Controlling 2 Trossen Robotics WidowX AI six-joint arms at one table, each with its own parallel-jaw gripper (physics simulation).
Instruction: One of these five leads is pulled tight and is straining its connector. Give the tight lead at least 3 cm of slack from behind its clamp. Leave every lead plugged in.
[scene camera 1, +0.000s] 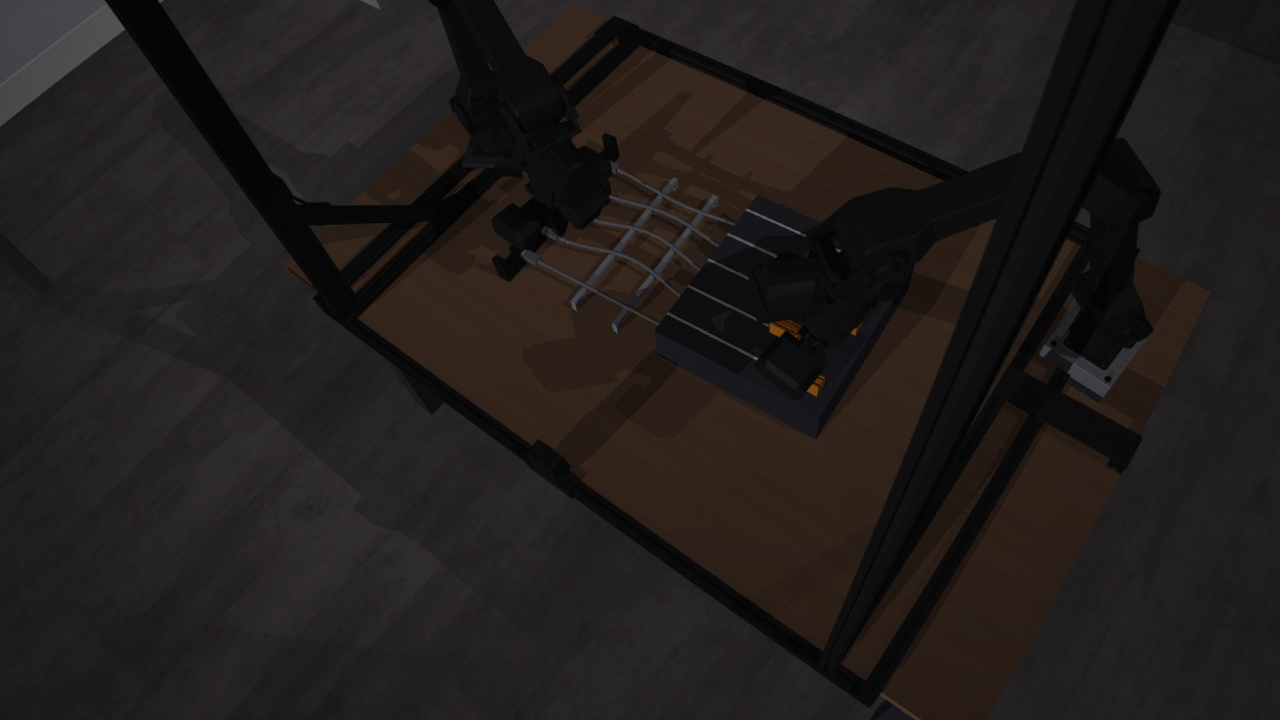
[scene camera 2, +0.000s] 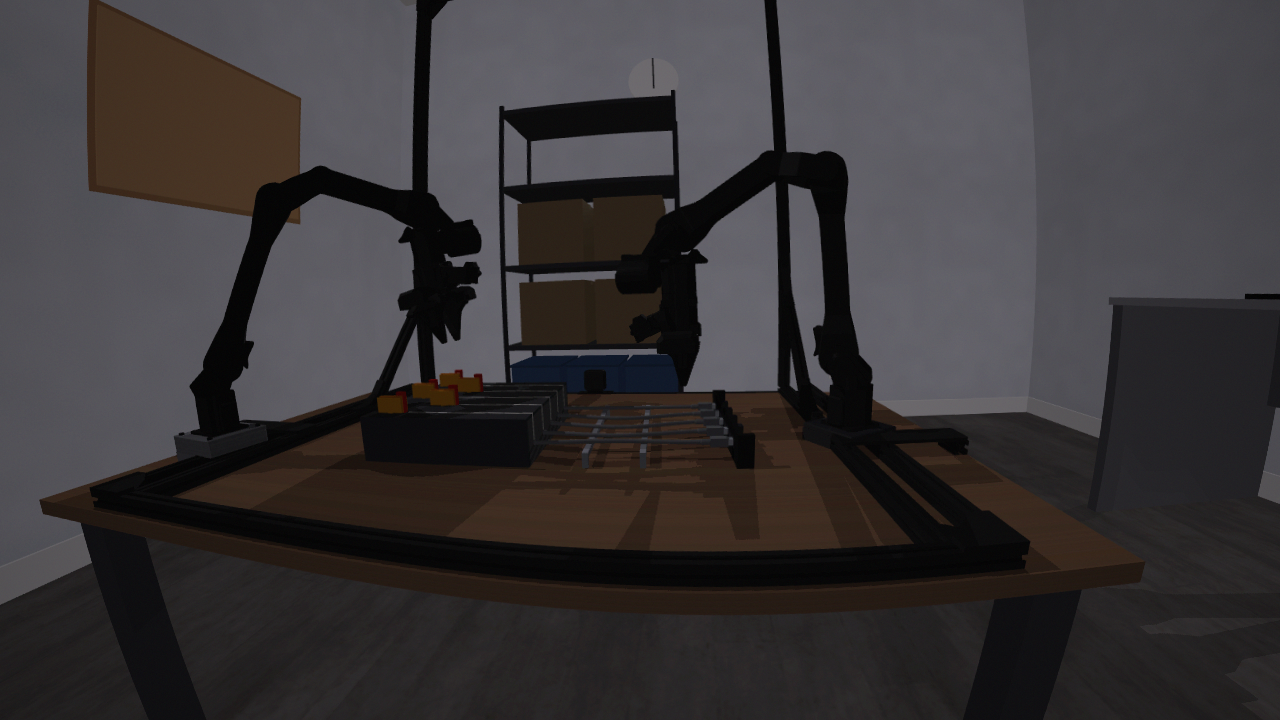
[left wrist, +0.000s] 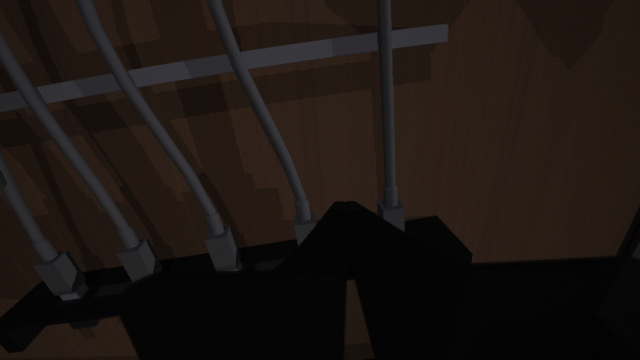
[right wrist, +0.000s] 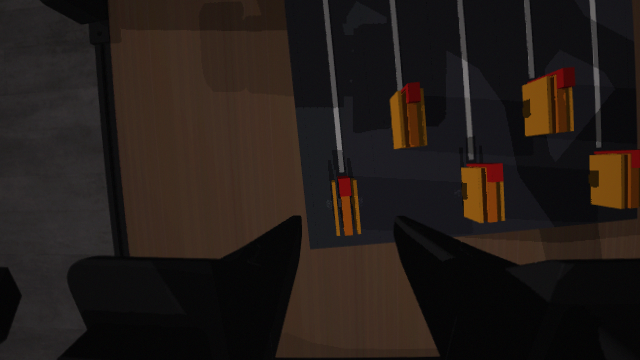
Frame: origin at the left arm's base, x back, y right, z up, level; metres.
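Seen in the pictures: left gripper, between the fingertips: (scene camera 1: 560, 234) (scene camera 2: 683, 385) (left wrist: 344, 211); right gripper, between the fingertips: (scene camera 1: 806, 352) (scene camera 2: 451, 341) (right wrist: 347, 224); left arm's base, origin of its link: (scene camera 1: 496, 143) (scene camera 2: 849, 424); right arm's base, origin of its link: (scene camera 1: 1095, 341) (scene camera 2: 220, 430).
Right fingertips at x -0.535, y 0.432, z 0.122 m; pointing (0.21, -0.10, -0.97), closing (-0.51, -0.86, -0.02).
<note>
Offsets run from my right fingertips to a thing's middle. "spot": to the spot under its first point. Level surfaces: height alone.
Five grey leads run from connectors on a black strip (scene camera 2: 743, 449) (left wrist: 436, 235) over two grey bars to a dark block {dx +0.031, dy -0.134, dz -0.116 m} (scene camera 1: 738, 380) (scene camera 2: 447, 438) (right wrist: 317, 155). One outer lead {spot: dx +0.354, dy -0.172, dz -0.122 m} (left wrist: 387, 110) (scene camera 1: 586, 288) is straight; the others visibly curve. Its connector {spot: dx +0.409, dy -0.198, dz -0.119 m} (left wrist: 391, 215) is partly hidden by my left gripper (left wrist: 344, 211) (scene camera 2: 687, 383), which is shut and empty above the strip. Orange clamps with red parts sit on the block. The outer clamp (right wrist: 346, 207) (scene camera 1: 815, 385) (scene camera 2: 391, 404) appears ahead of and between the fingertips of my right gripper (right wrist: 347, 224) (scene camera 2: 450, 338), which is open, empty and above the block.
The two grey bars {dx +0.270, dy -0.098, dz -0.138 m} (scene camera 1: 617, 323) {dx +0.338, dy -0.130, dz -0.138 m} (scene camera 1: 575, 303) stand crosswise under the leads. Neighbouring clamps (right wrist: 408, 117) (right wrist: 482, 194) lie to the right in the right wrist view. A black frame (scene camera 1: 707, 582) (scene camera 2: 537, 555) borders the wooden table {dz -0.149 m} (scene camera 1: 501, 358). A shelf unit (scene camera 2: 503, 223) stands behind.
</note>
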